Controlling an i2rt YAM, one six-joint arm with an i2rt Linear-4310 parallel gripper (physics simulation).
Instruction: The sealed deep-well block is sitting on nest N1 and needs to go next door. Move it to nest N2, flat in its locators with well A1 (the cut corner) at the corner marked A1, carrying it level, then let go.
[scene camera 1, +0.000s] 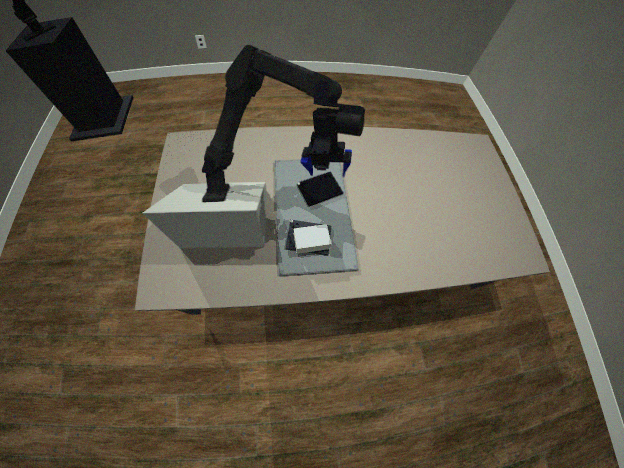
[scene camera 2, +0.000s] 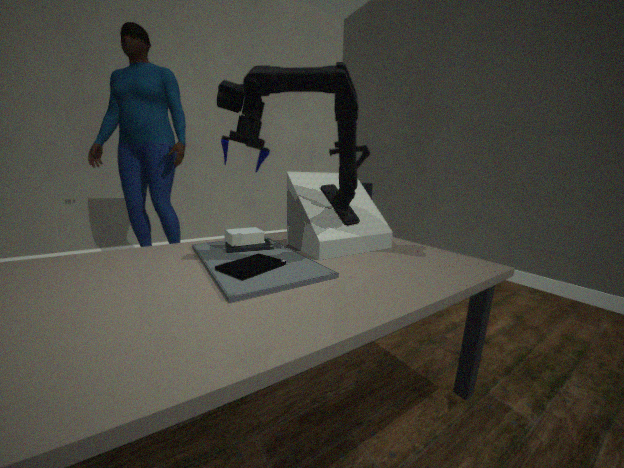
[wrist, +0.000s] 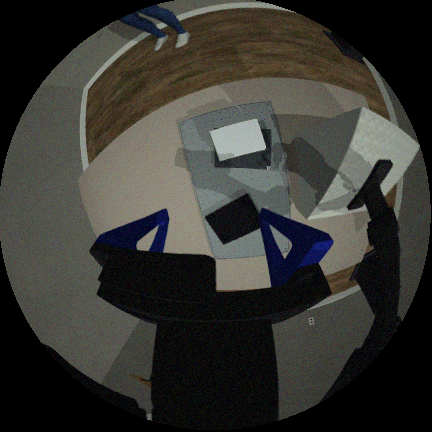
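Seen in the pictures: gripper, fingertip midpoint: (scene camera 1: 327, 175) (scene camera 2: 240, 168) (wrist: 213, 213); arm's base at its link origin: (scene camera 1: 217, 193) (scene camera 2: 339, 204) (wrist: 367, 186).
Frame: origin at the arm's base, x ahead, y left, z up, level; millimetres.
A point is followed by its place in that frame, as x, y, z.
The white deep-well block (scene camera 1: 312, 237) {322, -162, -96} (scene camera 2: 244, 236) {340, -115, -108} (wrist: 238, 139) {321, -153, -97} rests on a dark grey nest (scene camera 1: 290, 237) {245, -134, -143} (scene camera 2: 246, 247) {342, -92, -143} (wrist: 252, 161) {298, -90, -143}. It looks turned a little relative to that nest, which shows past its edges. A black nest (scene camera 1: 320, 188) {394, 76, -143} (scene camera 2: 250, 265) {404, 96, -143} (wrist: 233, 218) {394, 70, -143} lies bare on the same plate, set at an angle. My gripper (scene camera 1: 328, 174) {366, -53, 127} (scene camera 2: 240, 167) {366, -53, 127} (wrist: 213, 213) {366, -53, 127} is open and empty, high above the work area, to the black nest's side and away from the block. The nest labels, the A1 mark and the cut corner cannot be made out.
Both nests stand on a grey perforated plate (scene camera 1: 315, 265) {326, -251, -155} (scene camera 2: 282, 283) {376, 232, -155} (wrist: 240, 250) {397, 208, -154} on the beige table (scene camera 1: 428, 201) {894, -12, -168} (scene camera 2: 151, 342) {665, 306, -168}. A white sloped pedestal (scene camera 1: 221, 229) {17, -140, -2} (scene camera 2: 355, 243) {16, 114, -127} (wrist: 387, 132) carries the arm beside the plate. A person (scene camera 2: 146, 110) stands beyond the table.
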